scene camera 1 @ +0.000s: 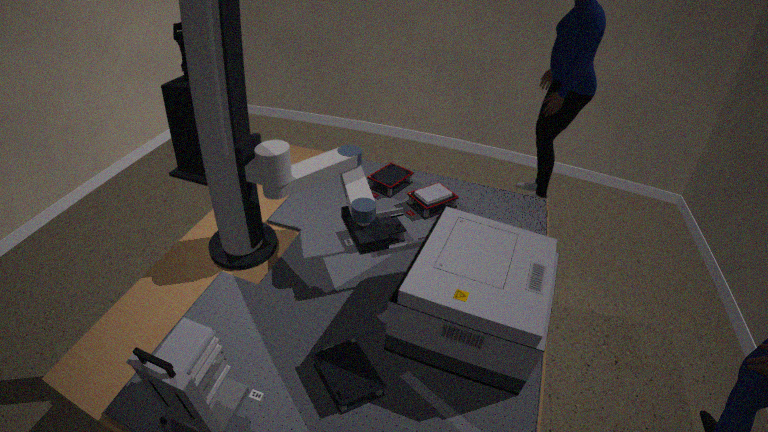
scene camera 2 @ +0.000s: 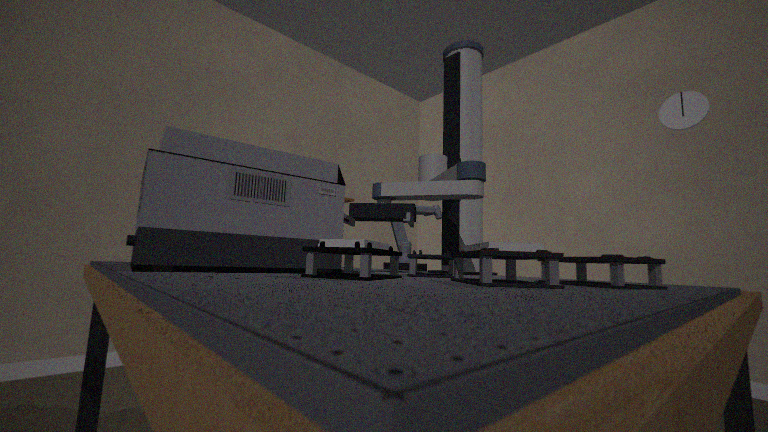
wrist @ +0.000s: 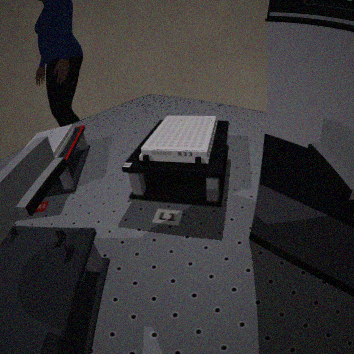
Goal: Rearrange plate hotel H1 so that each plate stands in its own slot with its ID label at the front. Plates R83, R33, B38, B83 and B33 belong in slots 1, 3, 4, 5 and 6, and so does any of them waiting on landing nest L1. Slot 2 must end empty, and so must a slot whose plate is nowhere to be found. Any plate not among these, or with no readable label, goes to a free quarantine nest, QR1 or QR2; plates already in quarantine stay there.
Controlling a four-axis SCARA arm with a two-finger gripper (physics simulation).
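Note:
My gripper (scene camera 1: 410, 228) (scene camera 2: 381, 219) (wrist: 183, 137) is open and empty, over the dark regrip nest. In the wrist view a white plate (wrist: 177, 135) labelled R33 lies between and beyond the fingers on landing nest L1 (wrist: 220, 145) (scene camera 2: 365, 264); the plate also shows in scene camera 2 (scene camera 2: 343, 243). Quarantine nest QR1 (scene camera 1: 426, 206) (wrist: 75, 142) (scene camera 2: 486, 270) bears a white plate (scene camera 1: 433, 192) (scene camera 2: 518, 246), its label unreadable. Nest QR2 (scene camera 1: 390, 175) (scene camera 2: 617, 274) bears no plate. Hotel H1 (scene camera 1: 185, 334) holds several white plates; its slots and labels cannot be read.
The large reader (scene camera 1: 472, 263) (scene camera 2: 241, 204) (wrist: 305, 80) stands beside L1. The regrip nest (wrist: 45, 280) is low left in the wrist view. A dark tray-like nest (scene camera 1: 349, 376) lies between hotel and reader. The arm's column (scene camera 1: 212, 134) (scene camera 2: 471, 123) rises behind. A person (scene camera 1: 577, 64) (wrist: 60, 40) stands past the table.

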